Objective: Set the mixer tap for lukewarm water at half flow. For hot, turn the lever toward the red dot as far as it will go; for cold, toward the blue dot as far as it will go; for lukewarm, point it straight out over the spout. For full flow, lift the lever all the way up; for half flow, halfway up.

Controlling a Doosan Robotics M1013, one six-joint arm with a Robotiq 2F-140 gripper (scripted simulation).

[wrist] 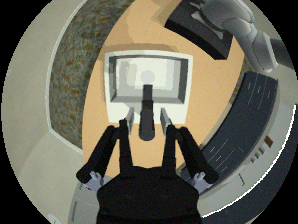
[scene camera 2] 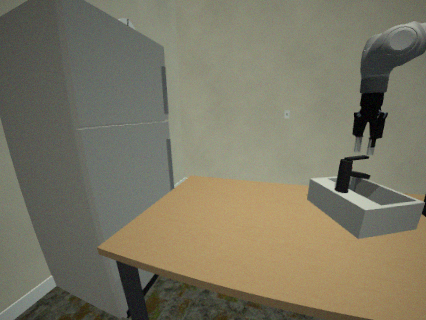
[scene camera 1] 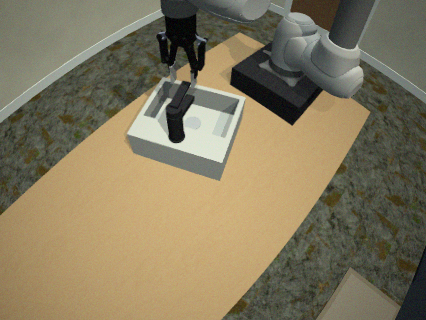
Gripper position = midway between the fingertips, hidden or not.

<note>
In view: my gripper point(scene camera 1: 183, 83), a black mixer tap point(scene camera 1: 176, 134) and a white sink basin point(scene camera 1: 213, 111).
My gripper shows as well in the wrist view point(wrist: 147, 113) and in scene camera 2 point(scene camera 2: 363, 153). The white sink basin is seen too in the wrist view point(wrist: 124, 78) and in scene camera 2 point(scene camera 2: 362, 217).
</note>
